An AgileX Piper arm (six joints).
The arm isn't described. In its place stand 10 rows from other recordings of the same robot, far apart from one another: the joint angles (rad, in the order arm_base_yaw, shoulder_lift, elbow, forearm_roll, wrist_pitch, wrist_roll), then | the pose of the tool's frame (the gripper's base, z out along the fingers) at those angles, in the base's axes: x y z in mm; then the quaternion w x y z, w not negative.
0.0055, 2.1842, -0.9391, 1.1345, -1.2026, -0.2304 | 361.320 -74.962 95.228 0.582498 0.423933 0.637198 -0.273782
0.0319, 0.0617, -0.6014, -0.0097, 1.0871, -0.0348 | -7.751 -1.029 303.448 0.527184 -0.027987 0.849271 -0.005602
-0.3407, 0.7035, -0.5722, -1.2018, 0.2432, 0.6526 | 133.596 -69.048 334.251 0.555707 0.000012 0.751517 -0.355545
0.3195, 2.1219, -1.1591, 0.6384, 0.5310, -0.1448 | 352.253 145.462 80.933 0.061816 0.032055 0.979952 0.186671
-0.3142, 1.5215, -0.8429, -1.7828, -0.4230, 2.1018 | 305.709 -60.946 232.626 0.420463 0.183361 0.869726 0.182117
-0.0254, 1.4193, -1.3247, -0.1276, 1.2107, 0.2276 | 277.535 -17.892 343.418 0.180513 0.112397 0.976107 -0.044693
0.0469, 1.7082, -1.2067, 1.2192, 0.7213, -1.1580 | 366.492 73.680 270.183 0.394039 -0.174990 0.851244 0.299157
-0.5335, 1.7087, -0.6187, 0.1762, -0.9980, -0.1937 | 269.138 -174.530 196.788 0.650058 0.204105 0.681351 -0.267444
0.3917, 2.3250, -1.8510, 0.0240, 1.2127, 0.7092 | 423.846 177.280 137.210 0.018075 -0.162368 -0.986563 -0.002021
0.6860, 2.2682, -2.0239, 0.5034, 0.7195, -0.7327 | 385.166 352.697 234.555 0.334455 -0.501902 0.769418 0.210308
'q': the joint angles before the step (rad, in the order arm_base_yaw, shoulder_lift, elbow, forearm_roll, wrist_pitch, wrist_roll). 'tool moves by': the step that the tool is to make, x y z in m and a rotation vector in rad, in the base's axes. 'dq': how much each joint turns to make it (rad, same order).
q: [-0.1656, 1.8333, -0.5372, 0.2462, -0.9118, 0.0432]
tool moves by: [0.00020, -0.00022, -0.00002, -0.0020, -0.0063, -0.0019]
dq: [0.0000, 0.0027, 0.0000, 0.0009, -0.0094, 0.0010]
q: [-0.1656, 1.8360, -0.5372, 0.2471, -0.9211, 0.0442]
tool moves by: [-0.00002, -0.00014, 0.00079, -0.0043, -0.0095, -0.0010]
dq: [0.0001, 0.0000, 0.0011, 0.0001, -0.0115, -0.0001]
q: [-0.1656, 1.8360, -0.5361, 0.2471, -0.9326, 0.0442]
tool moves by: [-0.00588, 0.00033, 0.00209, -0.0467, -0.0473, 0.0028]
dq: [0.0000, 0.0000, 0.0313, -0.0065, -0.0916, -0.0161]
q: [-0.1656, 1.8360, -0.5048, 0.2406, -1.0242, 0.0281]
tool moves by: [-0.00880, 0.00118, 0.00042, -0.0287, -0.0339, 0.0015]
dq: [0.0000, -0.0031, 0.0410, -0.0068, -0.0789, -0.0031]
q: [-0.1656, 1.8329, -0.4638, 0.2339, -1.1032, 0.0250]
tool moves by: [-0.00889, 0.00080, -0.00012, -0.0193, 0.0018, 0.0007]
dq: [-0.0022, -0.0134, 0.0364, -0.0023, -0.0279, -0.0130]
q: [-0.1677, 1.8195, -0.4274, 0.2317, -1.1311, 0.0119]
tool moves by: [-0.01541, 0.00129, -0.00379, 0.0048, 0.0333, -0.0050]
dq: [-0.0047, -0.0216, 0.0594, 0.0000, -0.0043, 0.0000]
